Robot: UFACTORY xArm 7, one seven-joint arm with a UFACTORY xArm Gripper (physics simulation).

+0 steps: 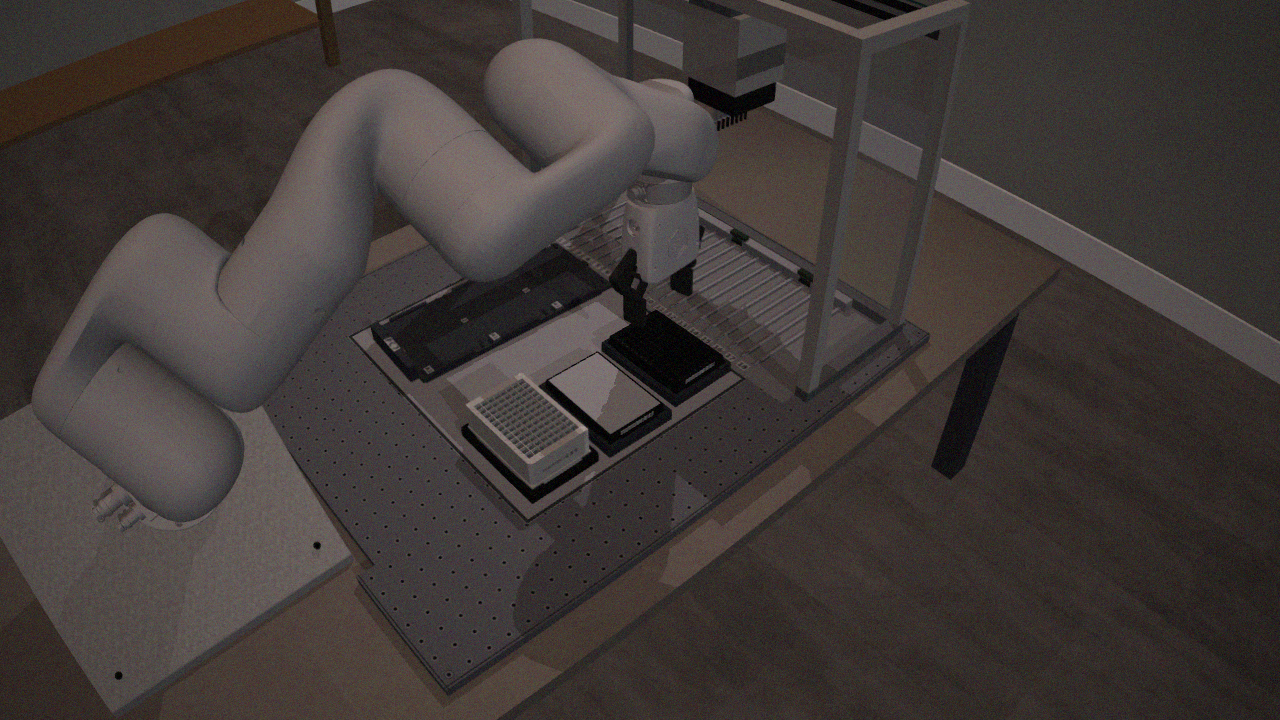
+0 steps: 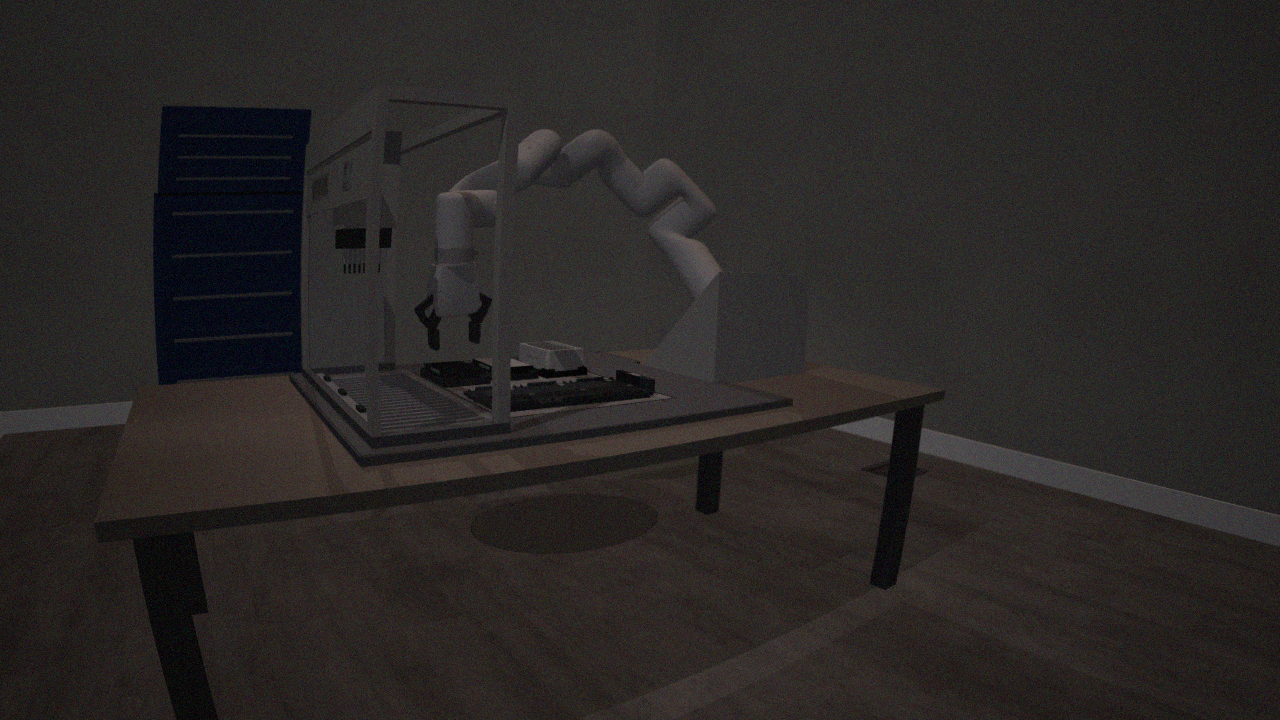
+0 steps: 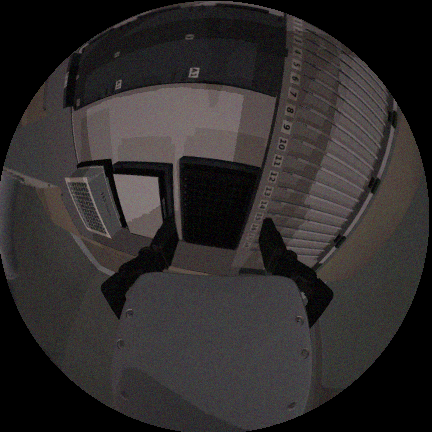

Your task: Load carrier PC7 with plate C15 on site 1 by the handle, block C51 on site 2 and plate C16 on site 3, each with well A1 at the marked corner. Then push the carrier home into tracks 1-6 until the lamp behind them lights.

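Seen in the pictures: gripper, fingertip midpoint: (image 1: 658, 307) (image 2: 454, 345) (image 3: 218, 228); arm's base, origin of the base link: (image 2: 724, 312).
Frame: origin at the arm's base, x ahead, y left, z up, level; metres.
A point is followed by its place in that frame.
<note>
My gripper (image 1: 659, 306) @(x 0.589, y -0.189, z -0.056 m) (image 2: 454, 342) @(x 0.589, y -0.189, z -0.056 m) (image 3: 218, 228) @(x 0.589, y -0.189, z -0.056 m) is open and empty, pointing down above the black plate (image 1: 666, 349) @(x 0.576, y -0.213, z -0.104 m) (image 2: 452, 368) (image 3: 220, 205) @(x 0.588, y -0.193, z -0.102 m), clear of it. That plate lies in a black holder beside the tracks. A white-topped plate (image 1: 601, 392) @(x 0.461, y -0.203, z -0.101 m) (image 3: 140, 200) @(x 0.473, y -0.186, z -0.101 m) lies in the middle holder. A tall pale well block (image 1: 528, 419) @(x 0.358, y -0.182, z -0.080 m) (image 2: 552, 355) @(x 0.395, y -0.124, z -0.082 m) (image 3: 92, 202) @(x 0.384, y -0.172, z -0.078 m) sits in the holder farthest from the tracks. The long dark carrier (image 1: 487, 313) @(x 0.490, y 0.030, z -0.116 m) (image 2: 559, 392) @(x 0.511, y 0.041, z -0.116 m) (image 3: 165, 55) @(x 0.533, y 0.002, z -0.116 m) lies across the light mat from the holders, its visible sites bare and A1 labels showing. I cannot read which plate is C15 or C16.
Numbered tracks (image 1: 760, 286) @(x 0.789, y -0.219, z -0.126 m) (image 2: 402, 398) (image 3: 340, 100) @(x 0.747, y -0.033, z -0.127 m) lie beside the mat. A frame (image 1: 832, 223) @(x 0.629, y -0.390, z 0.138 m) (image 2: 503, 268) @(x 0.733, y 0.180, z 0.106 m) stands over the tracks, with a pipetting head (image 1: 733, 92) @(x 0.765, y -0.166, z 0.174 m) (image 2: 362, 239) hanging inside. The perforated deck (image 1: 429, 555) @(x 0.170, y -0.206, z -0.127 m) surrounds the mat.
</note>
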